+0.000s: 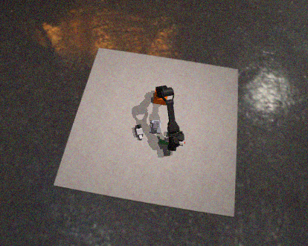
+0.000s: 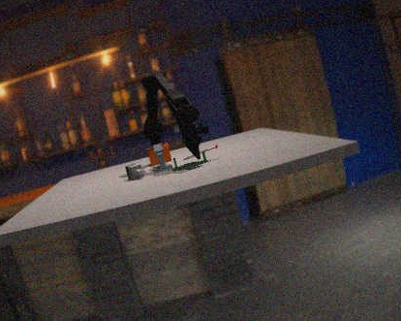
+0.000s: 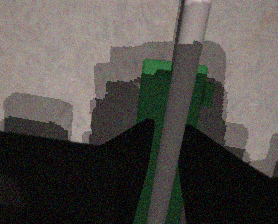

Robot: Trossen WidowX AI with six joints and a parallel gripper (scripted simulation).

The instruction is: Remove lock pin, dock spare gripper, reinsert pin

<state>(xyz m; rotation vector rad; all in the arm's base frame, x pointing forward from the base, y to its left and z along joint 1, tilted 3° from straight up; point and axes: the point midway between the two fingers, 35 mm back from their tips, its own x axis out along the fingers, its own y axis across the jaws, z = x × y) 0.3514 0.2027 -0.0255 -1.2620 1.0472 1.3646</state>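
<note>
Right now the green pin cradle is 4 cm to the right of my gripper tip, 1 cm ahead of it and 1 cm above it. Also, from my gripper tip: mount 16 cm to the right, 8 cm behind, 4 cm above; spare gripper 27 cm to the right, 1 cm above.
</note>
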